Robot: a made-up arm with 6 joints.
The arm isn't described. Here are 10 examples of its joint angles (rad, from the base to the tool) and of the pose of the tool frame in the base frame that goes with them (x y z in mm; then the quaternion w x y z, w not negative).
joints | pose
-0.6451 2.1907 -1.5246 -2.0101 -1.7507 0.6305 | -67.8 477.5 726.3 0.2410 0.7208 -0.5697 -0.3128
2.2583 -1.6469 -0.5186 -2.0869 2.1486 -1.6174 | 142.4 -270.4 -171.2 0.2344 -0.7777 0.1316 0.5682
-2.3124 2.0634 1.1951 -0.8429 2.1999 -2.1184 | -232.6 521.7 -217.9 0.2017 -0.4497 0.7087 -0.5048
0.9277 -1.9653 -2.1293 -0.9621 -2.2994 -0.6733 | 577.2 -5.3 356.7 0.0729 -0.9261 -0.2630 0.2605
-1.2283 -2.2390 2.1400 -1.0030 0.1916 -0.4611 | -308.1 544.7 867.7 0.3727 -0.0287 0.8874 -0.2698
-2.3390 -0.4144 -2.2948 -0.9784 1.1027 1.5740 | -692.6 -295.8 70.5 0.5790 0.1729 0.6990 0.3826
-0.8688 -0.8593 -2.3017 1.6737 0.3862 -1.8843 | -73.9 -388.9 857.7 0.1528 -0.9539 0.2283 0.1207
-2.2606 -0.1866 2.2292 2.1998 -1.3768 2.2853 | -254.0 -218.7 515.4 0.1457 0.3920 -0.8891 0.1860
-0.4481 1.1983 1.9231 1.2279 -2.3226 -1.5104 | -595.1 162.7 344.5 0.5952 0.7766 0.1348 0.1564
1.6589 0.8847 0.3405 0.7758 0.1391 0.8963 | 36.4 42.1 915.1 0.1708 -0.1593 0.9700 -0.0675
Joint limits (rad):
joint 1: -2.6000..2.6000
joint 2: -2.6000..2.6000
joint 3: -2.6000..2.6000
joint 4: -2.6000..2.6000
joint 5: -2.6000..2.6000
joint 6: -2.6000..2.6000
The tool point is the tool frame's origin. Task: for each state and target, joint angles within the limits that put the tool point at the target. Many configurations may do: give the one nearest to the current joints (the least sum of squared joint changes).
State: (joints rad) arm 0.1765 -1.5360 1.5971 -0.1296 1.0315 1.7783
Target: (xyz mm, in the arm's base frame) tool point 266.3 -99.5 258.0
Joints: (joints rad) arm -0.4661 -1.9235 1.3379 0.0601 0.7737 2.2091
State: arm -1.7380 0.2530 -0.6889 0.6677 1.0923 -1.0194
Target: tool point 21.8 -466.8 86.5
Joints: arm -1.9273 0.3275 -0.1646 0.0689 1.5117 -1.1438
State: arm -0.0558 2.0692 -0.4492 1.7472 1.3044 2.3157
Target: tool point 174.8 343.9 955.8
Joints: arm 0.6376 1.7082 -0.9534 1.2358 2.0266 2.5395
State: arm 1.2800 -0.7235 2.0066 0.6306 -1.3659 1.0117
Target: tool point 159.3 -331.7 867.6
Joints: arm 0.5580 -0.4131 2.2196 0.1635 -0.8810 1.3378
